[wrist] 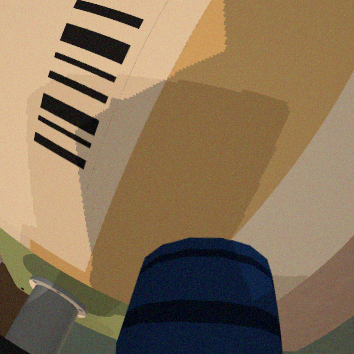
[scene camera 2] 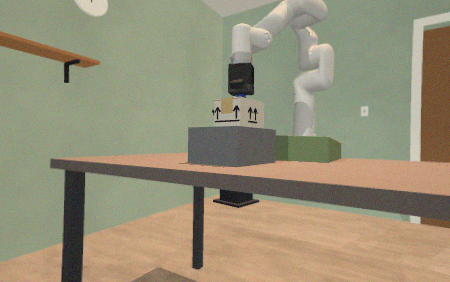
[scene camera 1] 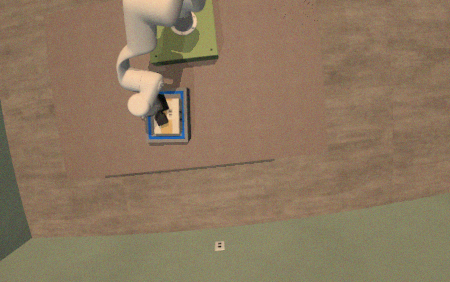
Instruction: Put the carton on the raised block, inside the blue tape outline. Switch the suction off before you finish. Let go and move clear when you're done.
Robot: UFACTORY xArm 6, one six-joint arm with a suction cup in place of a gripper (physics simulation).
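Places are measured from the arm's base along level axes (x back, y left, z down), in metres.
Pixels of known places: end effector, tool point: [wrist: 206, 248]; arm's base, origin of the base link: [wrist: 58, 295] [scene camera 2: 302, 139] [scene camera 1: 183, 22].
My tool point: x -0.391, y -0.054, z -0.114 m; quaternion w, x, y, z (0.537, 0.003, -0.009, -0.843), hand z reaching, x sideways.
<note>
Ahead of a thing's pixels: the offset from my tool point to its middle. "spot": to the spot under its first point.
The white carton {dy +0.031, dx -0.043, dz +0.035 m} [scene camera 1: 173, 125] [scene camera 2: 227, 116] [wrist: 30, 45] with a tan tape strip, a barcode and black arrows sits upright on the grey raised block {dy +0.006, dx -0.045, dz +0.143 m} [scene camera 1: 169, 143] [scene camera 2: 220, 147]. In scene camera 2 no gap shows under it. In scene camera 1 its visible part lies inside the blue tape outline {spot: dy +0.089, dx -0.040, dz +0.082 m} [scene camera 1: 183, 115]; its upper left is hidden by the arm and the black tool. My suction cup [scene camera 2: 241, 95] [wrist: 205, 280] is pressed on the carton's top, its blue bellows looking short, and appears to hold the carton.
The green base plate [scene camera 1: 207, 40] [scene camera 2: 310, 149] of the arm stands behind the block. The table [scene camera 2: 150, 172] has its edge in front of the block. A wooden wall shelf [scene camera 2: 45, 49] is at the left in scene camera 2.
</note>
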